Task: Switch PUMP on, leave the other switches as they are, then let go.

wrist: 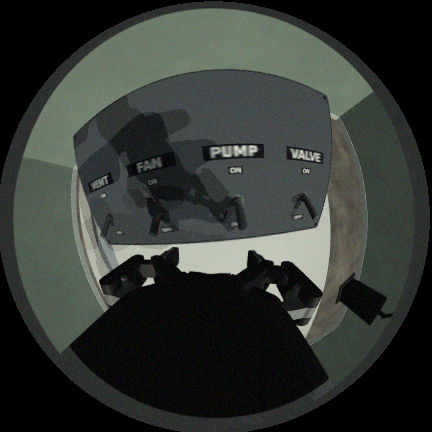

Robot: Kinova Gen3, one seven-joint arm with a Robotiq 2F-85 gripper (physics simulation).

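Observation:
A dark grey panel carries a row of toggle switches, each under a name plate and a small ON label. The PUMP switch is right of the middle, and its lever points down, away from its ON label. The VALVE switch is at the right, lever down. The FAN switch and the VENT switch are to the left in shadow, their levers also hanging down. My gripper is open and empty, its fingertips below the panel's lower edge in the view, apart from all levers.
A pale surface shows below the panel, with a brown mottled surface at the right. A black box-shaped object with a short cable stands at the lower right. Green walls surround the scene. The arm's shadow falls over the panel's left half.

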